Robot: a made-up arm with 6 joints.
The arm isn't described. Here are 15 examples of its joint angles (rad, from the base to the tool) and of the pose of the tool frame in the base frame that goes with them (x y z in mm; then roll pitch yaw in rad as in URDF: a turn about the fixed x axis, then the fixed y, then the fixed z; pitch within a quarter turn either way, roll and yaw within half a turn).
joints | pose
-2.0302 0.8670 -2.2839 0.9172 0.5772 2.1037 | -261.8 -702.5 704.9 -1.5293 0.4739 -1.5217
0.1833 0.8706 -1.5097 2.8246 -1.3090 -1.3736 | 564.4 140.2 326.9 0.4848 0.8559 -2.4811
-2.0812 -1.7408 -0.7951 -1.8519 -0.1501 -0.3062 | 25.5 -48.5 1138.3 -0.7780 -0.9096 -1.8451
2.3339 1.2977 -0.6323 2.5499 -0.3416 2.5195 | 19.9 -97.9 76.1 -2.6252 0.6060 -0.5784
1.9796 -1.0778 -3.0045 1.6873 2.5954 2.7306 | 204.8 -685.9 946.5 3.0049 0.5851 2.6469
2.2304 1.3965 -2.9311 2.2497 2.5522 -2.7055 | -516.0 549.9 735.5 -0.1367 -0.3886 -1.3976
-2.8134 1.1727 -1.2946 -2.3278 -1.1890 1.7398 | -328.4 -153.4 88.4 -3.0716 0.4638 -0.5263
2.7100 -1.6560 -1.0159 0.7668 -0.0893 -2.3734 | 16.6 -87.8 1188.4 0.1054 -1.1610 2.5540
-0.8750 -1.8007 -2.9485 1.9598 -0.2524 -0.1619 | -472.9 640.4 445.8 0.2245 -0.0590 2.5002
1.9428 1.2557 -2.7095 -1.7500 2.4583 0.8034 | -276.8 706.5 686.4 0.8684 -0.2037 -0.5116
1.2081 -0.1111 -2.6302 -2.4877 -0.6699 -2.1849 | 14.8 116.2 1368.7 2.8108 -0.5584 1.6697
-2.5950 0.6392 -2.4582 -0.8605 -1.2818 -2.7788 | -531.3 -383.1 965.0 -2.8540 -0.7422 -1.1915
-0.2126 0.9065 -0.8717 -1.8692 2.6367 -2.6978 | 232.9 -49.2 122.3 1.9471 -1.0547 -1.4261
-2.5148 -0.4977 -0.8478 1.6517 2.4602 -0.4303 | -350.1 -382.6 771.2 2.7930 -0.2250 -0.0730
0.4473 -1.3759 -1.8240 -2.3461 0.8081 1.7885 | -347.6 -142.4 1245.6 -2.8684 -0.7211 -1.9363
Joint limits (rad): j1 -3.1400..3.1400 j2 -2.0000..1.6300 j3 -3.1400..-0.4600 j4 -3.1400..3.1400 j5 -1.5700..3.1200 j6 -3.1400..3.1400
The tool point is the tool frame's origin. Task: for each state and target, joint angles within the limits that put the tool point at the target. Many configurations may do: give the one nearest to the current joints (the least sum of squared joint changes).
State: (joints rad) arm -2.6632 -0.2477 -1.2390 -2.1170 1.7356 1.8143
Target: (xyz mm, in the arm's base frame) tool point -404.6 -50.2 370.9
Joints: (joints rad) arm -3.0428 -0.0893 -0.4675 -2.0242 1.7750 1.8519
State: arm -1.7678 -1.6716 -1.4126 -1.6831 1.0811 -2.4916
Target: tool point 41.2 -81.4 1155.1
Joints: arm -1.2658 -1.5290 -0.9337 -1.5357 0.9931 -2.4675
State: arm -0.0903 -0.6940 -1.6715 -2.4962 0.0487 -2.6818
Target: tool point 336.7 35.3 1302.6
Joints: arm 0.0441 0.0251 -2.3962 -2.6605 0.2360 -2.6940
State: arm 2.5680 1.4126 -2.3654 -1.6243 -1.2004 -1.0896
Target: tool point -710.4 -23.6 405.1
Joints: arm 3.1143 1.3971 -2.4368 -1.6158 -1.1632 -1.0890
